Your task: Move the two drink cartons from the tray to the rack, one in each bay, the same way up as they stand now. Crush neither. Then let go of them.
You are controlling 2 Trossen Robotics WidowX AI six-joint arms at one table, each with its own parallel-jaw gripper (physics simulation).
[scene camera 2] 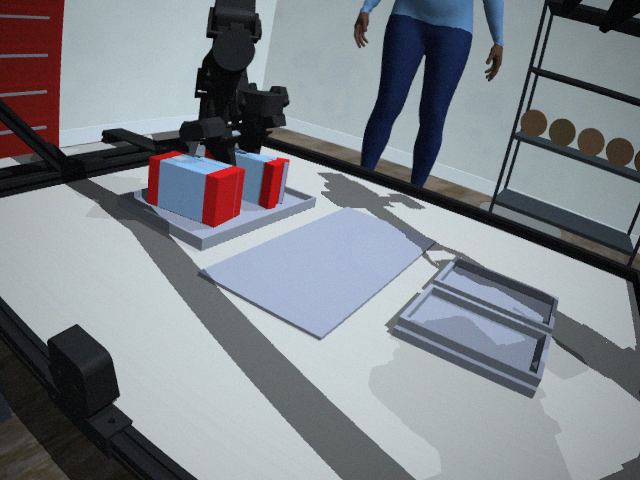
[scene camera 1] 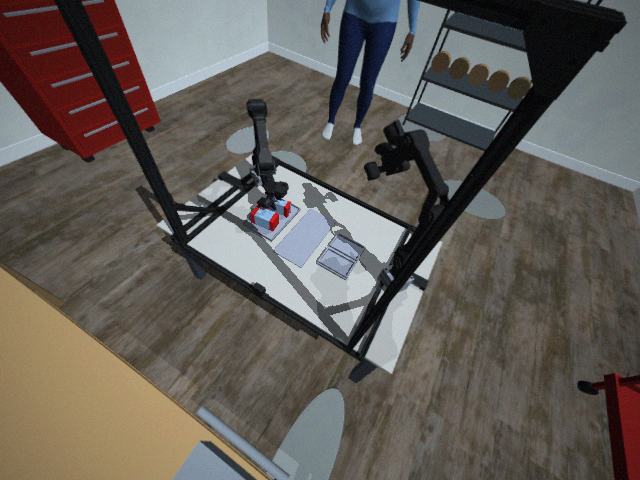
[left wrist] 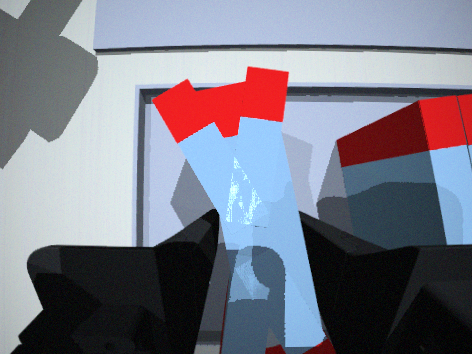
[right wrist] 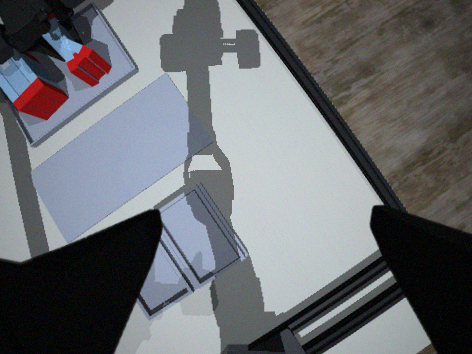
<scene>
same spot on flat grey mat: (right wrist: 155, 131) = (scene camera 2: 371, 236)
</scene>
